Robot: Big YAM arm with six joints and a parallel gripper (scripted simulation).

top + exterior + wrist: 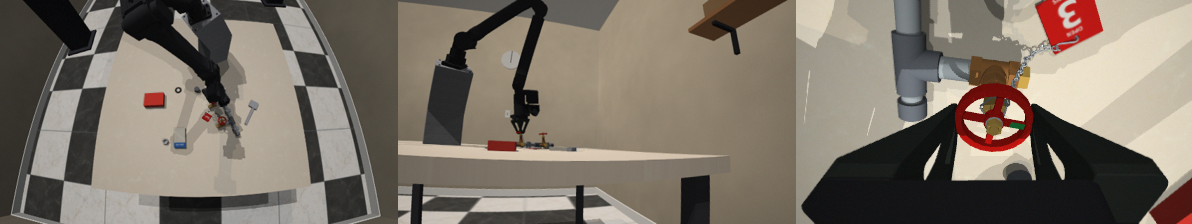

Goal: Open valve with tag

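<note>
My gripper is now 8 cm above the red tag, 6 cm short of it and 5 cm to the left of it. Round my hand: blue box: 21 cm to the right, 16 cm ahead, 7 cm below; then red block: 34 cm to the right, 8 cm behind, 7 cm below; then grey hammer-like tool: 23 cm to the left, 8 cm below, 6 cm ahead.
</note>
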